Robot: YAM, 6 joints.
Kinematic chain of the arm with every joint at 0, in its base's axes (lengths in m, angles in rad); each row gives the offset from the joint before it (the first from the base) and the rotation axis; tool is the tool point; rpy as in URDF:
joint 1: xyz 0 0 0.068 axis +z
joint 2: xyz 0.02 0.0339 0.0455 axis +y
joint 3: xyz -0.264 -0.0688 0 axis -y
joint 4: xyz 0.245 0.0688 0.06 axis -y
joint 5: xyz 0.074 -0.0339 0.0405 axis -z
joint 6: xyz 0.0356 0 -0.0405 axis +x
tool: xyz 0 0 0 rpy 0 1.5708 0
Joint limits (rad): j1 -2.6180..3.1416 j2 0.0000..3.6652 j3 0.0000..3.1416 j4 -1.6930..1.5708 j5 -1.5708..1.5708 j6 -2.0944..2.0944
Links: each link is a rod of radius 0.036 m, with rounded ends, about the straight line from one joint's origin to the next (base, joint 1, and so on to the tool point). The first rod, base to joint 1, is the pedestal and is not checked.
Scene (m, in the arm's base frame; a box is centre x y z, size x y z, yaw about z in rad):
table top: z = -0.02
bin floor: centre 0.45 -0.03 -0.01 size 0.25 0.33 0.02 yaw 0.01
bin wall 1: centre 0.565 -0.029 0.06 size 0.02 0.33 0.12 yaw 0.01
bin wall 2: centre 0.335 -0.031 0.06 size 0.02 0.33 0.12 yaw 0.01
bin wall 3: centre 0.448 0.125 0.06 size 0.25 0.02 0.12 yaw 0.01
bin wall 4: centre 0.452 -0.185 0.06 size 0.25 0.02 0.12 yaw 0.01
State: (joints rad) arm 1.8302 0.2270 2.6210 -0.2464 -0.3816 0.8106
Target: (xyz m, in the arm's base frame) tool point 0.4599 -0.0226 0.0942
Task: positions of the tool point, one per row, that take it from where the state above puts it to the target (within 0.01 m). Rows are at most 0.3 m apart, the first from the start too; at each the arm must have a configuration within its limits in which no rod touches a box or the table.
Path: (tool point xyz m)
1: -0.0166 -0.3662 0.5575
2: -0.0572 -0.1558 0.6550
3: 0.0177 0.0492 0.6652
4: 0.1747 0.1753 0.5916
5: 0.3441 0.1878 0.4520
6: 0.4534 0.1030 0.2750
7: 0.4599 -0.0226 0.0942

